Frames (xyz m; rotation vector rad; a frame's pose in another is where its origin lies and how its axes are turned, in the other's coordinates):
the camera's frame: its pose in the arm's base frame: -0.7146 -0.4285 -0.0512 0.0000 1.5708 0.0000
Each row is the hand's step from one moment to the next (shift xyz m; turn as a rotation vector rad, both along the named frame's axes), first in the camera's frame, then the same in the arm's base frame.
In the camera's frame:
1: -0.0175 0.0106 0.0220 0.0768 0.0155 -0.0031
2: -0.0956 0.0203 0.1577 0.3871 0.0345 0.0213
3: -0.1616 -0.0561 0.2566 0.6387 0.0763 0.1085
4: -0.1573 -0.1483 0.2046 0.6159 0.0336 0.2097
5: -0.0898 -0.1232 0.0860 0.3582 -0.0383 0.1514
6: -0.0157 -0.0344 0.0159 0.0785 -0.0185 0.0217
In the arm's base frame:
1: 0.0220 0.0106 0.0175 -0.0031 0.0155 -0.0768
2: 0.1577 0.0203 0.0956 0.0213 0.0345 -0.3871
3: 0.2566 -0.0561 0.1616 0.1085 0.0763 -0.6387
4: 0.2046 -0.1483 0.1573 0.2097 0.0336 -0.6159
5: 0.0860 -0.1232 0.0898 0.1514 -0.0383 -0.3582
6: 0.0159 -0.0344 0.0157 0.0217 -0.0185 -0.0785

